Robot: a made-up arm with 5 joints. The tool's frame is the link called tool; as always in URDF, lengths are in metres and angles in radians.
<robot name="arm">
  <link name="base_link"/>
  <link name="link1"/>
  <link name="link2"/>
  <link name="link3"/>
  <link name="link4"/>
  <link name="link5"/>
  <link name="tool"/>
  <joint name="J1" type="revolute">
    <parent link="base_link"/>
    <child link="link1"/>
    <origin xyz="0.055 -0.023 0.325" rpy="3.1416 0 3.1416"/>
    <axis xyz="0 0 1"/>
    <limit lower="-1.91" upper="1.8"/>
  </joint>
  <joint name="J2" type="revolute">
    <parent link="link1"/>
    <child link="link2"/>
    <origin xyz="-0.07 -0.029 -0.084" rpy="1.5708 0 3.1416"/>
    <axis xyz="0 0 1"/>
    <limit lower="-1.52" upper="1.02"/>
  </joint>
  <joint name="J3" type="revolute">
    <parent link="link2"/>
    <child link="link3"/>
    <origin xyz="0.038 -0.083 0.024" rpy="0 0 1.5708"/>
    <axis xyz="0 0 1"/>
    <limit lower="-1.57" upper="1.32"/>
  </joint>
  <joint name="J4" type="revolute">
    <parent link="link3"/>
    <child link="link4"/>
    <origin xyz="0.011 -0.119 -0.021" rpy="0 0 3.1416"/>
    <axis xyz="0 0 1"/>
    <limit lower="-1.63" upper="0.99"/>
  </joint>
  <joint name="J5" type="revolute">
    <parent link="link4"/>
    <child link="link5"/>
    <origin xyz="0.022 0.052 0.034" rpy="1.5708 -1.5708 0"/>
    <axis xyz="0 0 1"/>
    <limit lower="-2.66" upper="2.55"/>
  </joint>
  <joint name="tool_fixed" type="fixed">
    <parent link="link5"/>
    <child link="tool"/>
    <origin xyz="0.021 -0.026 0.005" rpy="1.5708 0 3.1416"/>
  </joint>
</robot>
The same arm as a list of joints. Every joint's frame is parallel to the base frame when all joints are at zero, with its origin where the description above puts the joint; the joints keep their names.
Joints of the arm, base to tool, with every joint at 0 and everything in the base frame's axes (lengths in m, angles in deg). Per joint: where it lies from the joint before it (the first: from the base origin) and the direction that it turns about. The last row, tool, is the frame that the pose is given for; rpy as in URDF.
J1: offset 0.0550 -0.0230 0.3250 axis 0 0 -1
J2: offset 0.0700 -0.0290 0.0840 axis 0 1 0
J3: offset 0.0380 0.0240 0.0830 axis 0 1 0
J4: offset 0.1190 -0.0210 -0.0110 axis 0 1 0
J5: offset 0.0520 0.0340 0.0220 axis -1 0 0
tool: offset -0.0050 0.0210 0.0260 rpy 180.00 0.00 -90.00
Joint limits (deg, base to tool): -109.43..103.13 -87.09..58.44 -89.95..75.63 -93.39..56.72 -152.41..146.10

